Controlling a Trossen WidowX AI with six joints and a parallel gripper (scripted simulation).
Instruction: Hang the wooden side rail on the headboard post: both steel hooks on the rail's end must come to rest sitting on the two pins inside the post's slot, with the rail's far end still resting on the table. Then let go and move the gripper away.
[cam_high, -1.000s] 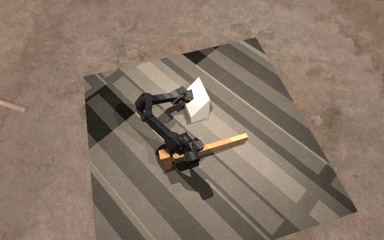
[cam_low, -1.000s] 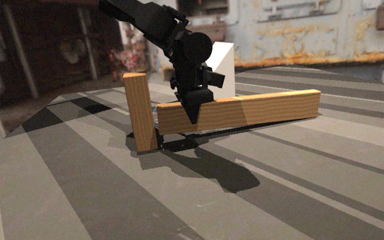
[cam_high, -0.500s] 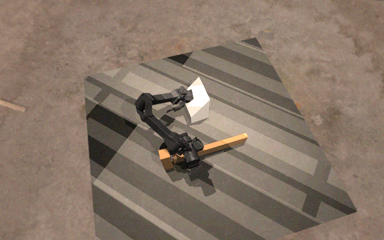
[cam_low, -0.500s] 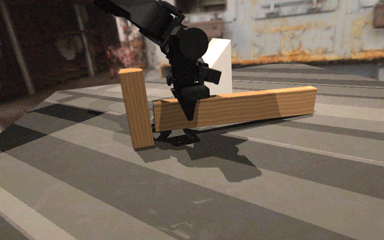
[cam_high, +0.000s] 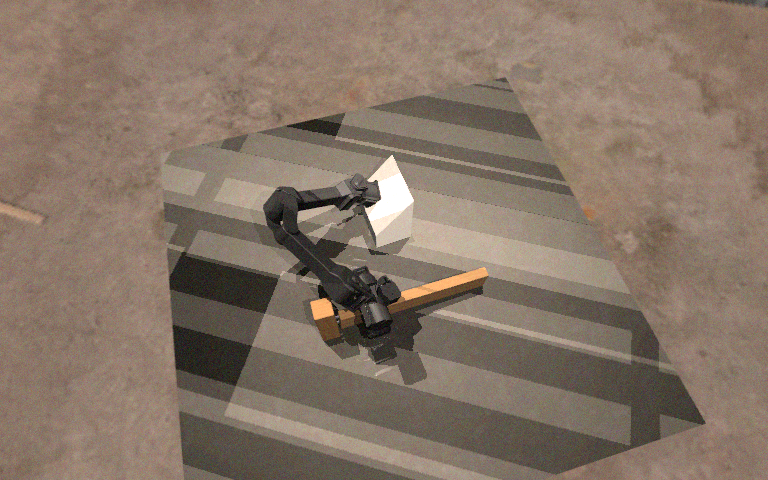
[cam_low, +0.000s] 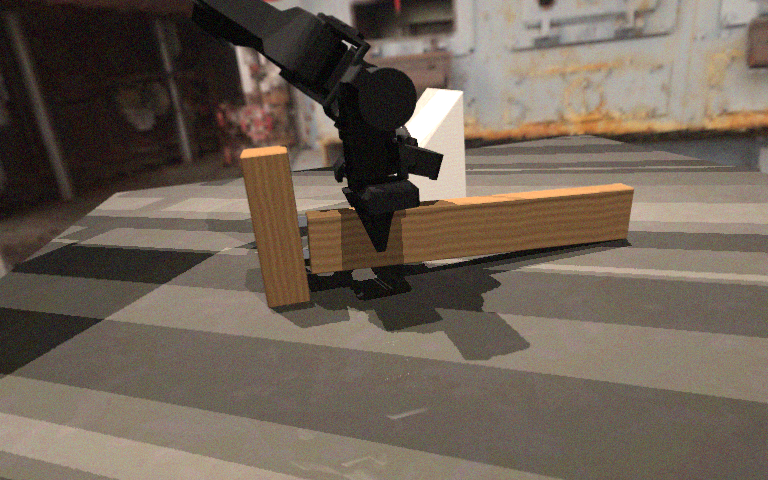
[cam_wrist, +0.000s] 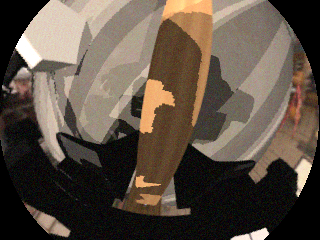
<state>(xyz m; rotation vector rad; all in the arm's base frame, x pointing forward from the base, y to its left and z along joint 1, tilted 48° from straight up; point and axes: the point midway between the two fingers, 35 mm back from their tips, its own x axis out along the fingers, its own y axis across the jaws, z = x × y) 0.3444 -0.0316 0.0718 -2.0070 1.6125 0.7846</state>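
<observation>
Right now the headboard post is 110 mm to the right of my gripper tip, 40 mm above it and 10 mm ahead of it.
</observation>
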